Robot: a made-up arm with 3 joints. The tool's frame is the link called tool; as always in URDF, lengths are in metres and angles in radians. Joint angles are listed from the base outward.
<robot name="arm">
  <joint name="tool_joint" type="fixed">
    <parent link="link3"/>
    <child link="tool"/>
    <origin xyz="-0.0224 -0.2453 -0.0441" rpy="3.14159 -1.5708 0"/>
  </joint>
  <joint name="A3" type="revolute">
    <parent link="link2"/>
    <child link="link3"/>
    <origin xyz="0.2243 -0.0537 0.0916" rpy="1.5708 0 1.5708"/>
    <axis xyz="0 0 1"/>
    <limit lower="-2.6" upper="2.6"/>
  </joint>
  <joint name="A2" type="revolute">
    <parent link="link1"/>
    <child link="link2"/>
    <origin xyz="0.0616 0.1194 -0.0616" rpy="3.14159 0 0"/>
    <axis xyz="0 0 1"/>
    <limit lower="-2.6" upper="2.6"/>
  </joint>
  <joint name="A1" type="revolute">
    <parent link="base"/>
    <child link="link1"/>
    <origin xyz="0 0 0.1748" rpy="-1.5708 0 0"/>
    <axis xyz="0 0 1"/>
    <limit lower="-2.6" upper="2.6"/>
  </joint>
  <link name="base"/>
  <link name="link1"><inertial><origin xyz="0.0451 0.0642 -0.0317"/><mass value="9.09"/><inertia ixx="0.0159" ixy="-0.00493" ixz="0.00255" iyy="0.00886" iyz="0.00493" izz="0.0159"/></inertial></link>
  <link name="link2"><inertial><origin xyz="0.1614 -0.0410 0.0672"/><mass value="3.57"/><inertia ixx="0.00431" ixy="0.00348" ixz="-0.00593" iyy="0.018" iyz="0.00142" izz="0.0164"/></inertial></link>
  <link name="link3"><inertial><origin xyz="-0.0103 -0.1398 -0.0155"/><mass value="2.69"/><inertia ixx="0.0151" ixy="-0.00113" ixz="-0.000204" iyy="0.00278" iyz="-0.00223" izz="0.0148"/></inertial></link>
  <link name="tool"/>
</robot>
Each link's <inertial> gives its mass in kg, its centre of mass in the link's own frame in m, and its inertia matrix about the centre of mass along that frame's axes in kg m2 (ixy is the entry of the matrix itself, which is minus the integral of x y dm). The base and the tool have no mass. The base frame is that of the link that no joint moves.
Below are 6 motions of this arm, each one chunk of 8 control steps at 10 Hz.
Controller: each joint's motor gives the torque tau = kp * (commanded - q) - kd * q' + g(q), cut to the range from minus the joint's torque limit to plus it. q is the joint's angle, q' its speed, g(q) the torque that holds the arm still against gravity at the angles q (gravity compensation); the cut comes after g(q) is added. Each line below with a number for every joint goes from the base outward.
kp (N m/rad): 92 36 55
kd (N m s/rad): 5 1.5 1
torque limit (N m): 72 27 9.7
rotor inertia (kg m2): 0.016 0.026 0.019
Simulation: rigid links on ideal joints. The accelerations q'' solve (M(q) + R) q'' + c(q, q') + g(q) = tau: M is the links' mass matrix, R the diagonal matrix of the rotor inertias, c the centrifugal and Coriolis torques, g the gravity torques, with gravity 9.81 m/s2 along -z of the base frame. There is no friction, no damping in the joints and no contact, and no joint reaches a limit. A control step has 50 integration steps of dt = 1/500 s. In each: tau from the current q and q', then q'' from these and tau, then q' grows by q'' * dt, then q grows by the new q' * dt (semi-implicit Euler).
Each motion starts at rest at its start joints. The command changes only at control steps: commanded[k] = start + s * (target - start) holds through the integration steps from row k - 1 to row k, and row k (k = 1, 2, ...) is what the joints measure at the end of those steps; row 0 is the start. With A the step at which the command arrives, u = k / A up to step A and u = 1 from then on. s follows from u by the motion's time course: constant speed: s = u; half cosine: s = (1 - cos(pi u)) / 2; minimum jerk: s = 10 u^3 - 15 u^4 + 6 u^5; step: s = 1 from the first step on.
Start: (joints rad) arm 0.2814 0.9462 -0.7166
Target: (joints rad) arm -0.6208 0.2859 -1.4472
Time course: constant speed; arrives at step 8
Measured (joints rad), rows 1 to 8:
1: 0.1849 0.8595 -0.8395
2: 0.0693 0.7532 -0.9357
3: -0.0393 0.6713 -1.0160
4: -0.1550 0.5965 -1.1140
5: -0.2723 0.5232 -1.2012
6: -0.3882 0.4476 -1.2929
7: -0.5018 0.3669 -1.3845
8: -0.6130 0.2823 -1.4751

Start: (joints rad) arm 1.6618 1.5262 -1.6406
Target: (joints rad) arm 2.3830 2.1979 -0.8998
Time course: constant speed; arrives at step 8
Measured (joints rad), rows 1 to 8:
1: 1.7446 1.6010 -1.5134
2: 1.8392 1.6904 -1.4228
3: 1.9276 1.7784 -1.3392
4: 2.0165 1.8654 -1.2379
5: 2.1061 1.9505 -1.1498
6: 2.1962 2.0328 -1.0558
7: 2.2864 2.1150 -0.9632
8: 2.3762 2.1986 -0.8712

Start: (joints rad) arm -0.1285 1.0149 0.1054
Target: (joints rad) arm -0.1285 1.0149 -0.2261
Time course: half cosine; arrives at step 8
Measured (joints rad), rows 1 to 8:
1: -0.1292 1.0174 0.0886
2: -0.1304 1.0203 0.0459
3: -0.1307 1.0195 -0.0127
4: -0.1297 1.0158 -0.0792
5: -0.1283 1.0115 -0.1427
6: -0.1271 1.0088 -0.1934
7: -0.1266 1.0082 -0.2236
8: -0.1267 1.0092 -0.2289

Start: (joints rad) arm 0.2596 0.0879 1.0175
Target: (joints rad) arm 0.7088 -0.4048 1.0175
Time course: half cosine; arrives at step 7
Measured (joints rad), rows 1 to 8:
1: 0.2700 0.0832 1.0210
2: 0.3092 0.0501 1.0264
3: 0.3861 -0.0404 1.0274
4: 0.4944 -0.1833 1.0235
5: 0.6148 -0.3384 1.0161
6: 0.7176 -0.4608 1.0079
7: 0.7727 -0.5194 1.0024
8: 0.7717 -0.5044 1.0058

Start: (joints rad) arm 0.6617 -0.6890 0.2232
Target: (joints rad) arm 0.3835 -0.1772 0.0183
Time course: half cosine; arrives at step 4
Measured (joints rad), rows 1 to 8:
1: 0.6493 -0.6547 0.1689
2: 0.5980 -0.5399 0.0677
3: 0.4937 -0.3486 0.0049
4: 0.3691 -0.1479 0.0213
5: 0.2905 -0.0194 0.0570
6: 0.2866 -0.0160 0.0489
7: 0.3347 -0.1138 0.0234
8: 0.3972 -0.2183 0.0036

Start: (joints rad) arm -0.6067 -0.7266 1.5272
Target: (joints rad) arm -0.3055 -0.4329 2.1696
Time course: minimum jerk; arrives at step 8
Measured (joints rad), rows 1 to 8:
1: -0.6027 -0.7212 1.5413
2: -0.5805 -0.6916 1.6141
3: -0.5349 -0.6338 1.7425
4: -0.4716 -0.5623 1.8945
5: -0.4023 -0.4993 2.0363
6: -0.3416 -0.4627 2.1344
7: -0.3027 -0.4550 2.1744
8: -0.2895 -0.4602 2.1724

